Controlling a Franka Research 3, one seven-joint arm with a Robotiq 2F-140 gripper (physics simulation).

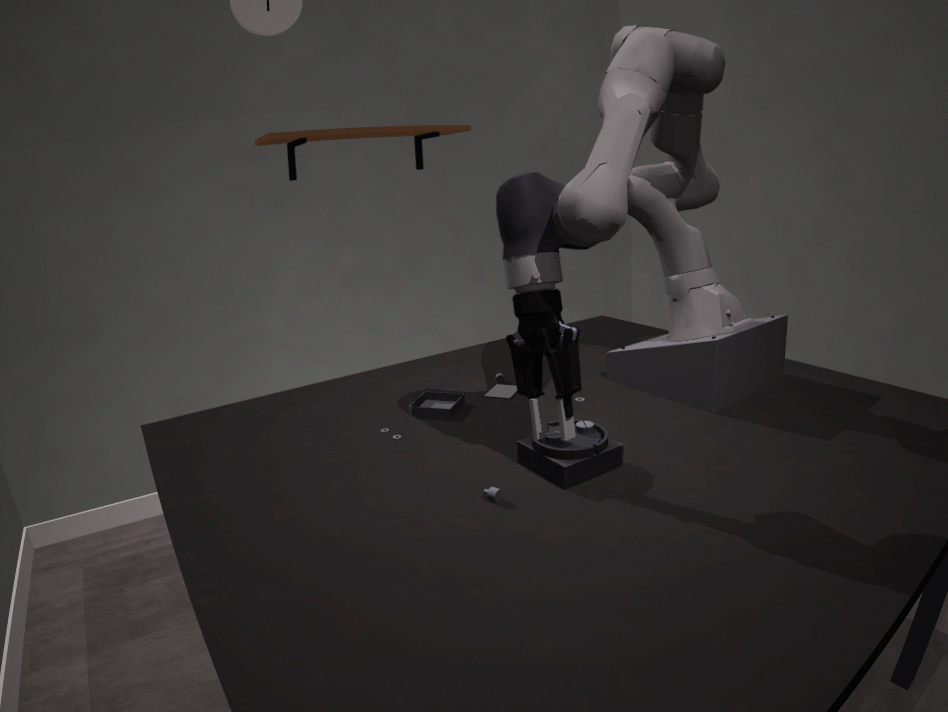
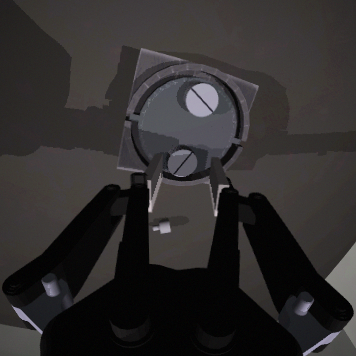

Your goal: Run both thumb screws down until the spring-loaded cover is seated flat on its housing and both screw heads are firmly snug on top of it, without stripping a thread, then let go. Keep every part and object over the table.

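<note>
The square dark housing [image 1: 567,470] [image 2: 245,91] stands on the table and carries a raised round rim. The round cover [image 2: 187,130] lies inside that rim. One thumb screw [image 1: 584,423] [image 2: 202,100] has a pale slotted head, clear of the fingers, with a shadow beside it. The other thumb screw [image 2: 182,162] has a slightly smaller-looking, greyer head near the rim. My gripper [image 1: 552,437] [image 2: 185,167] points down, partly open and holding nothing, with one finger on each side of this second screw and a gap on both sides. Whether the cover is flat cannot be told.
A small pale peg-like part [image 1: 492,492] [image 2: 164,227] lies on the table beside the housing. A dark open tray [image 1: 417,410] and a flat pale plate [image 1: 501,391] lie farther back. Small rings [image 1: 384,429] [image 1: 396,436] [image 1: 580,399] lie on the table. The robot's base block [image 1: 674,374] stands behind right.
</note>
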